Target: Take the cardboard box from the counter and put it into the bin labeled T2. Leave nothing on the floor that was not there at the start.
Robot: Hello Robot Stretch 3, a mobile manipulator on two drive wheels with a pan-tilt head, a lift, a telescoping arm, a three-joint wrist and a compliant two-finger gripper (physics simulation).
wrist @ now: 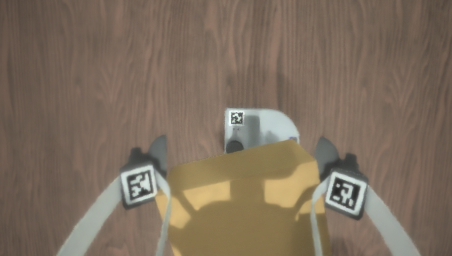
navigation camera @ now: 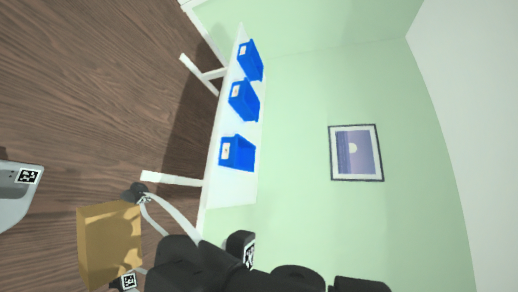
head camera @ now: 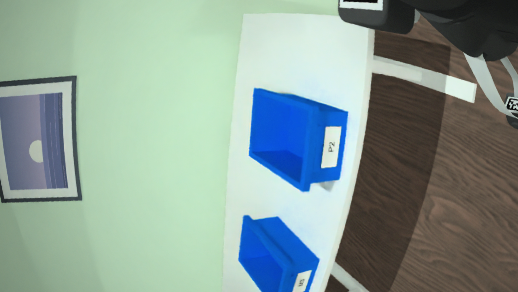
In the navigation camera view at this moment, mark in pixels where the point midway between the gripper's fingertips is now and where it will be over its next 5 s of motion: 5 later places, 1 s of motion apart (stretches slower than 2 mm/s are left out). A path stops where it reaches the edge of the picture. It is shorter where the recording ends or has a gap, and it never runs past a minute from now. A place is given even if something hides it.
My gripper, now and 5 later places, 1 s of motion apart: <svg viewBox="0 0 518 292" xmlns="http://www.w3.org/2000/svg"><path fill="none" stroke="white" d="M121 230L131 190L146 136L162 91L176 57L188 31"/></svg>
